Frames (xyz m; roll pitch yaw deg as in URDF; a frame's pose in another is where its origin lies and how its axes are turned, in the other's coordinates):
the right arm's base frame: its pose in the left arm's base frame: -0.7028 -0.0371 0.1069 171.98 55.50 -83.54
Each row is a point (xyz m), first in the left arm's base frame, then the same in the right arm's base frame.
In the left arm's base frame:
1: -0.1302 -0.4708 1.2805
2: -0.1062 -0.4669 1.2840
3: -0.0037 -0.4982 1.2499
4: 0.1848 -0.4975 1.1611
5: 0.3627 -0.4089 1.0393
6: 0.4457 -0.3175 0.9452
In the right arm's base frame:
1: -0.6866 -0.3654 -1.1351
2: -0.6902 -0.3893 -1.1395
3: -0.6379 -0.4844 -1.1688
4: -0.5531 -0.6747 -1.1619
5: -0.4913 -0.8770 -1.0641
6: -0.4599 -0.9857 -0.9578

